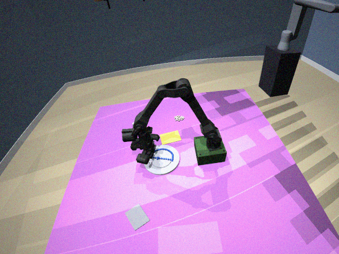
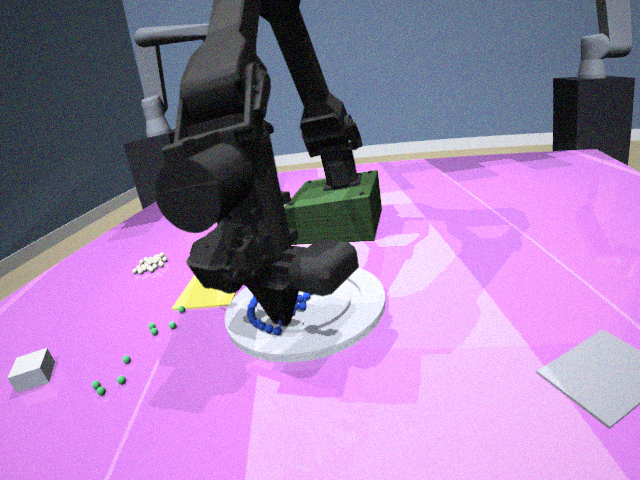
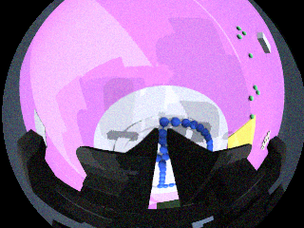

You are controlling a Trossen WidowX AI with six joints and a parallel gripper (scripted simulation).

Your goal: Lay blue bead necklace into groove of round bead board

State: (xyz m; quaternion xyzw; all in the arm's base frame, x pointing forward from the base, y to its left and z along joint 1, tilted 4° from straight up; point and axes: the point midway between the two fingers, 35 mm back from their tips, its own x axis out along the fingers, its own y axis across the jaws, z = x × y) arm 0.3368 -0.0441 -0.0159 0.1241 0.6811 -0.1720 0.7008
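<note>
Right now the round white bead board is 5 cm behind my gripper tip, 1 cm to the left of it and 1 cm below it. The rest, counted from my gripper tip: yellow sheet (12 cm behind, 14 cm to the right, 2 cm below); then grey tile (9 cm ahead, 32 cm to the left, 2 cm below); then cube (9 cm ahead, 32 cm to the right, 1 cm below).
</note>
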